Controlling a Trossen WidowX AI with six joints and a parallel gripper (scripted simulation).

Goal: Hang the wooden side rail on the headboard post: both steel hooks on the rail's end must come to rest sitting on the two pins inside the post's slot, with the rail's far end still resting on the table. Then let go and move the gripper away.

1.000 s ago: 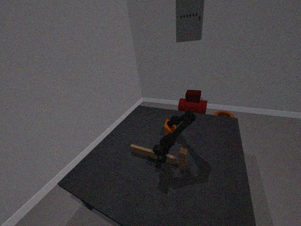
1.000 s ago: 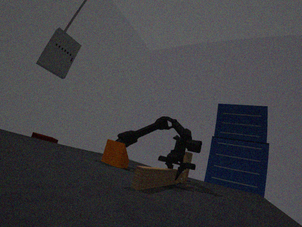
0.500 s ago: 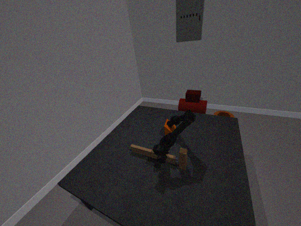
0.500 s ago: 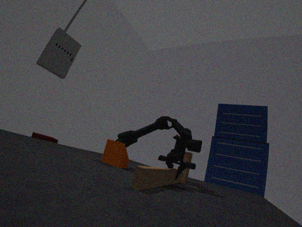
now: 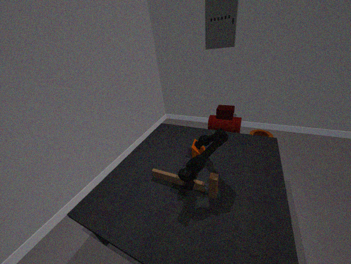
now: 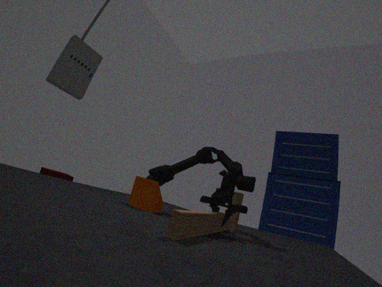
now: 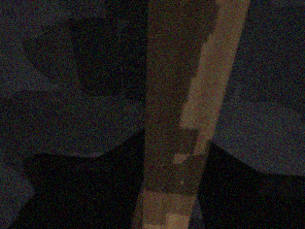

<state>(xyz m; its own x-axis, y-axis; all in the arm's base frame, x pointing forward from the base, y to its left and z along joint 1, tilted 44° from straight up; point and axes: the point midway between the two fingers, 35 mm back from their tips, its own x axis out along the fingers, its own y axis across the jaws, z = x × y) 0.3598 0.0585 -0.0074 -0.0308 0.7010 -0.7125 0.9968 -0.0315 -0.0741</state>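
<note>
My gripper tip is 20 mm short of the headboard post, 140 mm to the right of it and 50 mm below it.
</note>
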